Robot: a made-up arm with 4 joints.
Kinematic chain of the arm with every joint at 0, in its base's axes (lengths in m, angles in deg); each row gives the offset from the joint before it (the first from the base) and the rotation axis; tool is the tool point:
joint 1: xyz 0 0 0.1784 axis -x
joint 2: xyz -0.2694 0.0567 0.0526 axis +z
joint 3: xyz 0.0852 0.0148 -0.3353 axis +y
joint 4: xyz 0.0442 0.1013 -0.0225 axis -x
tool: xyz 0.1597 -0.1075 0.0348
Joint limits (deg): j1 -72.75..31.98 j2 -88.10..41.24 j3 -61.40..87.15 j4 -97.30..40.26
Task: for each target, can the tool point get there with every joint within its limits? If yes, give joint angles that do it. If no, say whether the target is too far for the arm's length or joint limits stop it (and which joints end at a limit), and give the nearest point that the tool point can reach.
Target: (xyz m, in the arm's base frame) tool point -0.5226 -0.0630 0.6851
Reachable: no: joint limits stop it (at a limit: joint 1, joint 2, joint 3, joint 4) | nearest point -0.2178 0.1179 0.3273 | short by 0.504 m
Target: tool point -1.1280 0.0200 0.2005
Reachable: no: too far | nearest point -0.2574 0.0611 0.0304 | short by 0.888 m
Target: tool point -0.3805 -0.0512 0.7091
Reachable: no: joint limits stop it (at a limit: joint 1, joint 2, joint 4) | nearest point -0.2044 0.1248 0.3375 | short by 0.447 m
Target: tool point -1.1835 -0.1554 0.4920
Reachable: no: too far | nearest point -0.2596 -0.1803 0.1582 | short by 0.983 m
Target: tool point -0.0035 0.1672 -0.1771
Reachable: yes | joints -17.19 -5.85 42.93 18.39
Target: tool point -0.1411 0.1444 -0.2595
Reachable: yes | joints -32.54 -54.36 40.29 -28.04
